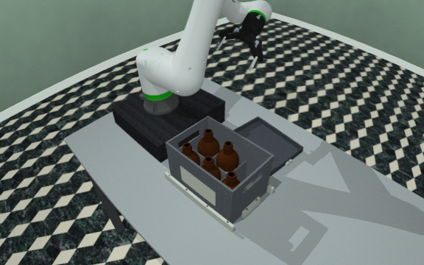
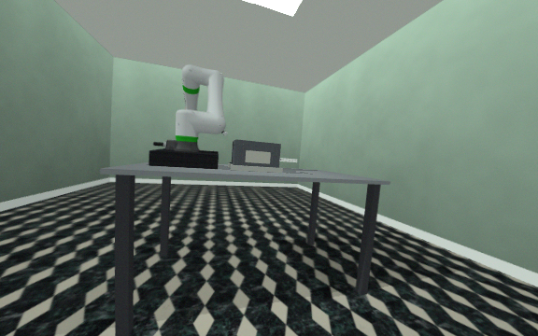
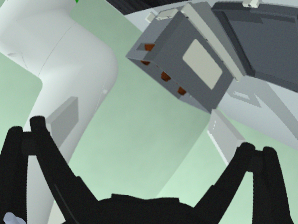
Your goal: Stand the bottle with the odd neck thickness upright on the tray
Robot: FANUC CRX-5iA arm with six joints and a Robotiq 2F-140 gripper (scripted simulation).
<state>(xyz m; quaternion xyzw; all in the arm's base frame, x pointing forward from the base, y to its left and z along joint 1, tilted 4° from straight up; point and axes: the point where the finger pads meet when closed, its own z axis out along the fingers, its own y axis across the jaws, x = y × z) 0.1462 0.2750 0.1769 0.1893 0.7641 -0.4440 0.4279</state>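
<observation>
Now: the brown bottle 29 cm ahead of my hand, 32 cm to the right of it and 20 cm below it. The rest, counted from my hand: glass bottle: 18 cm ahead, 25 cm to the right, 20 cm below; crate: 28 cm ahead, 28 cm to the right, 20 cm below; dark grey tray: 22 cm ahead, 2 cm to the right, 27 cm below.
</observation>
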